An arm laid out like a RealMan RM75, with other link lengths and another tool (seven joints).
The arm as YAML. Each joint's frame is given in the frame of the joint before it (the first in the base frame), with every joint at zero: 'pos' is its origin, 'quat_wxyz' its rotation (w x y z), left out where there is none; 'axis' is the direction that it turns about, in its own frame. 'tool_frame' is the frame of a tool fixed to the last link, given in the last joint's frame.
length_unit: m
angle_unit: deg
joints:
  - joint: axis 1
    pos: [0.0, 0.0, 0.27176]
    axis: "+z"
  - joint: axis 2
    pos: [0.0, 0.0, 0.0]
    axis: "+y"
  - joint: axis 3
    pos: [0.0, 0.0, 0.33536]
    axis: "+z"
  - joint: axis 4
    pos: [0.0, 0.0, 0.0]
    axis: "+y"
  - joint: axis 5
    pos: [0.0, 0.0, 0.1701]
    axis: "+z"
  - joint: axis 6
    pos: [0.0, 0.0, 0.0]
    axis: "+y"
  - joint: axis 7
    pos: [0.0, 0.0, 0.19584]
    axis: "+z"
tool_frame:
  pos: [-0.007, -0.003, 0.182]
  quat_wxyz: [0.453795, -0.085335, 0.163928, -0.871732]
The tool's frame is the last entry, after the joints.
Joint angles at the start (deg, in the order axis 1, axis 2, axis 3, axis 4, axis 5, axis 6, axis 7):
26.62, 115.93, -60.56, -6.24, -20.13, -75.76, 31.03
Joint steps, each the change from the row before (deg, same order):
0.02, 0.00, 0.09, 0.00, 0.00, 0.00, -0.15
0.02, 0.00, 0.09, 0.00, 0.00, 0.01, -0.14
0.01, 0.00, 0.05, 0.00, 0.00, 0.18, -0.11
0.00, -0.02, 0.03, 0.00, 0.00, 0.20, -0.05
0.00, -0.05, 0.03, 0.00, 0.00, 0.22, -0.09
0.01, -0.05, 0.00, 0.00, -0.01, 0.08, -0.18
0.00, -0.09, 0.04, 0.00, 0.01, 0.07, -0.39
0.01, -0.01, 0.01, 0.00, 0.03, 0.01, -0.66
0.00, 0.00, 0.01, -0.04, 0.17, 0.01, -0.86
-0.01, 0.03, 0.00, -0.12, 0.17, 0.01, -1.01
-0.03, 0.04, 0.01, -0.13, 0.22, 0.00, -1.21
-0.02, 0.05, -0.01, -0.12, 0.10, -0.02, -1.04
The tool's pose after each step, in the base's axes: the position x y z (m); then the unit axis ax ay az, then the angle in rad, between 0 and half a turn. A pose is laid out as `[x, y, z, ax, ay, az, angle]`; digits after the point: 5 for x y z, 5 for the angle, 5 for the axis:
[0.30464, 0.58250, 0.10013, -0.73745, -0.45732, -0.49701, 1.97177]
[0.30476, 0.58263, 0.10064, -0.73663, -0.45721, -0.49833, 1.97158]
[0.30583, 0.58301, 0.10044, -0.73643, -0.45622, -0.49953, 1.97403]
[0.30712, 0.58340, 0.10025, -0.73653, -0.45506, -0.50044, 1.97675]
[0.30860, 0.58386, 0.10029, -0.73621, -0.45400, -0.50187, 1.98000]
[0.30903, 0.58411, 0.10048, -0.73486, -0.45439, -0.50349, 1.98213]
[0.30978, 0.58435, 0.10142, -0.73194, -0.45510, -0.50710, 1.98480]
[0.30980, 0.58442, 0.10170, -0.72758, -0.45689, -0.51174, 1.98801]
[0.31001, 0.58445, 0.10287, -0.72203, -0.45836, -0.51825, 1.99051]
[0.30972, 0.58445, 0.10405, -0.71526, -0.46059, -0.52561, 1.99315]
[0.30963, 0.58430, 0.10555, -0.70722, -0.46280, -0.53447, 1.99636]
[0.30899, 0.58415, 0.10616, -0.70007, -0.46556, -0.54144, 1.99987]

